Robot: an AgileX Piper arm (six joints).
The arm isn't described. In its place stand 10 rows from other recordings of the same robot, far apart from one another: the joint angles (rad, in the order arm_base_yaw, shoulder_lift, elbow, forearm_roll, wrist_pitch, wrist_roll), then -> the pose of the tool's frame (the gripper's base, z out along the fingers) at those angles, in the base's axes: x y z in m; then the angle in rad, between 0 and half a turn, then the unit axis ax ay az.
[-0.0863 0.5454 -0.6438 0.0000 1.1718 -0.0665] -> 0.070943 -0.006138 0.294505 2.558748 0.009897 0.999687 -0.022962
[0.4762 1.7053 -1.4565 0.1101 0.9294 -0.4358] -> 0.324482 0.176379 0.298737 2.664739 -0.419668 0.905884 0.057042
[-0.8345 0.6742 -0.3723 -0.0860 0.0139 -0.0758] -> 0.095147 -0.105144 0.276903 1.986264 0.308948 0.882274 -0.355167
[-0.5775 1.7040 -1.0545 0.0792 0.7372 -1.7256] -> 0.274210 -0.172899 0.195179 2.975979 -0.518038 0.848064 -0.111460
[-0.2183 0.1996 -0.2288 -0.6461 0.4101 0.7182] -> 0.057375 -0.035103 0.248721 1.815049 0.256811 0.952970 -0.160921
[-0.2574 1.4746 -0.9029 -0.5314 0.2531 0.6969] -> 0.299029 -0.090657 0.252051 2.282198 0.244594 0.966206 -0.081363
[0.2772 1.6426 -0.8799 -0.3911 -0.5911 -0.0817] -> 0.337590 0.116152 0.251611 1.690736 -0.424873 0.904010 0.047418
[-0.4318 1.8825 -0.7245 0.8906 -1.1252 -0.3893] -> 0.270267 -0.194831 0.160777 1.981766 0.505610 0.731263 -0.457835
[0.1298 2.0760 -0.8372 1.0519 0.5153 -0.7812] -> 0.296928 0.078031 0.049964 3.075580 0.022517 0.973480 0.227660
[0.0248 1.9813 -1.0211 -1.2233 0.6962 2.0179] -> 0.356954 -0.046033 0.122244 2.501329 0.472205 0.857983 -0.202205
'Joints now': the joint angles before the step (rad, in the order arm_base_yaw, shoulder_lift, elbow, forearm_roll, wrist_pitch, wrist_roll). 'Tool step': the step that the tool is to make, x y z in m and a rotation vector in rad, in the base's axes. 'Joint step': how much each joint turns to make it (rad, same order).
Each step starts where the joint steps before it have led.
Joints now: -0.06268 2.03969 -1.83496 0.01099 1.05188 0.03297
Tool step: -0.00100 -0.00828 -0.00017 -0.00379 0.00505 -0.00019
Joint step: -0.01928 0.00000 -0.00001 0.00410 0.00501 -0.02117
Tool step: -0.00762 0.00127 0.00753 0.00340 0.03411 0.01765
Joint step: -0.00001 -0.02066 -0.00074 0.00746 0.05599 -0.01874
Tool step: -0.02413 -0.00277 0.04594 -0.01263 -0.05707 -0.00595
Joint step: -0.01016 -0.11125 -0.00003 -0.00647 0.05338 -0.00316
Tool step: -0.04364 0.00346 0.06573 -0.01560 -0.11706 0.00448
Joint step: -0.00114 -0.17153 0.00000 -0.00202 0.05361 -0.00565
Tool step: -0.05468 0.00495 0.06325 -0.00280 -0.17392 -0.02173
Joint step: 0.00001 -0.18382 0.00001 -0.00199 0.01005 0.02624
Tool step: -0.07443 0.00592 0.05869 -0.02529 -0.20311 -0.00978
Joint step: 0.00000 -0.20892 -0.00001 -0.01209 0.00431 0.00620
